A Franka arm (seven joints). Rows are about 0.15 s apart.
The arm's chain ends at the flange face. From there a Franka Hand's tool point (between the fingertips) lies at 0.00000 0.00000 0.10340 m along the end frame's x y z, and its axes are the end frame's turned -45 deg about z.
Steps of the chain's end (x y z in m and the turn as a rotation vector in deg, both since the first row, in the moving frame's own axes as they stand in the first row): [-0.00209 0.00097 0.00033 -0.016 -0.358 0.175]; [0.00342 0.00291 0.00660 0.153 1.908 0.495]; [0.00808 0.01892 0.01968 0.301 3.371 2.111]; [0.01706 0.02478 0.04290 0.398 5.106 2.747]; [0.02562 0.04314 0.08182 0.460 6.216 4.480]
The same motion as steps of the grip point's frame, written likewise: [-0.00264 -0.00123 0.00033 0.242 -0.264 0.175]; [0.00298 0.00673 0.00654 -1.241 1.457 0.495]; [-0.00306 0.02309 0.01950 -2.171 2.596 2.111]; [0.00141 0.03575 0.04249 -3.329 3.892 2.747]; [-0.00418 0.05628 0.08121 -4.070 4.721 4.480]
